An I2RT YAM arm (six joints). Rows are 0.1 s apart.
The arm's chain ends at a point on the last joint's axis. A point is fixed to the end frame.
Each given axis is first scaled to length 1.
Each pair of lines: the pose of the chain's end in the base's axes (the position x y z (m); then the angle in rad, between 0 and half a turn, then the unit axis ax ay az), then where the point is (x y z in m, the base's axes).
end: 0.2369 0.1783 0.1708 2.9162 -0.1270 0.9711 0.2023
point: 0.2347 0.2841 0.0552
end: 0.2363 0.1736 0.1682 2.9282 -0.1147 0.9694 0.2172
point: 0.2337 0.2830 0.0560
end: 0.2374 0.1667 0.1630 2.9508 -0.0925 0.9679 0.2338
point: 0.2347 0.2800 0.0547
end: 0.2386 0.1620 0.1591 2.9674 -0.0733 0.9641 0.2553
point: 0.2362 0.2801 0.0561
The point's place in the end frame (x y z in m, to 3 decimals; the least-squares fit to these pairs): 0.012 0.053 0.147
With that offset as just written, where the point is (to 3 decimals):
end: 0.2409 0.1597 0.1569 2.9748 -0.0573 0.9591 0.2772
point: 0.240 0.283 0.060
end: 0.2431 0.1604 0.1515 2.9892 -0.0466 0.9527 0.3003
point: 0.241 0.288 0.060
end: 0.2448 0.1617 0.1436 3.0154 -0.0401 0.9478 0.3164
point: 0.241 0.292 0.057
